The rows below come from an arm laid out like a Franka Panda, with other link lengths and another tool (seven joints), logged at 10 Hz.
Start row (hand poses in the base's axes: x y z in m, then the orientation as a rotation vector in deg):
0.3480 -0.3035 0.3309 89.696 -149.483 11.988
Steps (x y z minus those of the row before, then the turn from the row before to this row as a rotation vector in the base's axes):
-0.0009 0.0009 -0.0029 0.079 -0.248 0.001
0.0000 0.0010 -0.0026 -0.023 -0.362 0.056
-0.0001 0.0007 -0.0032 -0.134 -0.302 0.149
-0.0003 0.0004 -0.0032 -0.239 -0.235 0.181
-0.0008 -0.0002 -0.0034 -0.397 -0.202 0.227
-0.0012 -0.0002 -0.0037 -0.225 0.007 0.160
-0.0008 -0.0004 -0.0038 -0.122 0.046 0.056
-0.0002 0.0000 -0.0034 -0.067 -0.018 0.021
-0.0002 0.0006 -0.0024 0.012 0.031 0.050
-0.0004 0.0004 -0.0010 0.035 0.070 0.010
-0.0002 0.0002 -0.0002 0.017 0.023 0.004
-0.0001 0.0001 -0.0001 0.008 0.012 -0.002
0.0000 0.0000 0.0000 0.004 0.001 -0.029
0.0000 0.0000 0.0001 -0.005 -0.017 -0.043
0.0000 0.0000 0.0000 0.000 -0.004 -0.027
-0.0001 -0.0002 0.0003 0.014 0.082 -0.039
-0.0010 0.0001 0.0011 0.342 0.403 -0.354
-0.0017 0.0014 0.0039 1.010 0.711 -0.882
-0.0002 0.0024 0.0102 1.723 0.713 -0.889
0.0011 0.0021 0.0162 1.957 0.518 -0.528
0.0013 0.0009 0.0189 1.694 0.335 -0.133
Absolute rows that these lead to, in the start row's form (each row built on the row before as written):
0.3471 -0.3026 0.3280 89.798 -149.709 12.095
0.3471 -0.3016 0.3254 89.976 -149.927 12.432
0.3470 -0.3009 0.3222 90.226 -149.974 12.868
0.3467 -0.3005 0.3190 90.466 -149.891 13.383
0.3459 -0.3007 0.3156 90.708 -149.664 14.074
0.3447 -0.3009 0.3119 90.851 -149.421 14.363
0.3439 -0.3013 0.3081 90.875 -149.280 14.481
0.3437 -0.3013 0.3047 90.887 -149.242 14.582
0.3435 -0.3007 0.3023 90.949 -149.189 14.544
0.3431 -0.3003 0.3013 90.953 -149.149 14.440
0.3429 -0.3001 0.3011 90.957 -149.138 14.399
0.3428 -0.3000 0.3010 90.953 -149.135 14.378
0.3428 -0.3000 0.3010 90.915 -149.158 14.370
0.3428 -0.3000 0.3011 90.861 -149.199 14.388
0.3428 -0.3000 0.3011 90.826 -149.222 14.390
0.3427 -0.3002 0.3014 90.754 -149.197 14.299
0.3417 -0.3001 0.3025 90.270 -149.337 13.498
0.3400 -0.2987 0.3064 89.191 -149.968 11.553
0.3398 -0.2963 0.3166 88.301 -150.929 8.690
0.3409 -0.2942 0.3328 88.001 -151.843 5.693
0.3422 -0.2933 0.3517 88.194 -152.446 3.192

